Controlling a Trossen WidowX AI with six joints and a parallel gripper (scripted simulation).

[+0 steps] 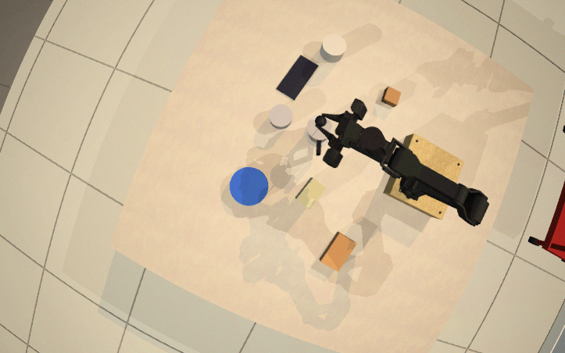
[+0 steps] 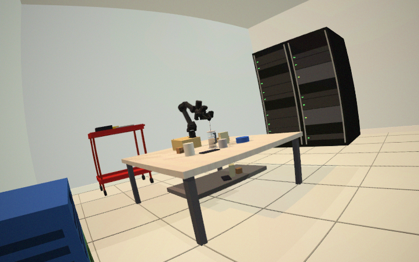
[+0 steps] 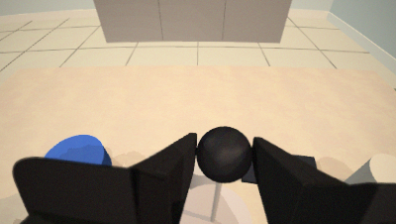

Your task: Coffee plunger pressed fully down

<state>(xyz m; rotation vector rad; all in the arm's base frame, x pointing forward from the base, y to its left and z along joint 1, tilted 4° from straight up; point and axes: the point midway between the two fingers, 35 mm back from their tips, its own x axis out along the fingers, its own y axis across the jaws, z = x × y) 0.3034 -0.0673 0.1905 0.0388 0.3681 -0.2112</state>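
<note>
Right now my gripper tip is 130 mm above the coffee press, 20 mm to the right of it and 20 mm past it. Also, from my gripper tip: grey cylinder 220 mm below, 110 mm ahead, 10 mm to the right; white cylinder 290 mm to the right, 210 mm below, 10 mm ahead; blue disc 230 mm to the left, 230 mm below, 140 mm ahead.
</note>
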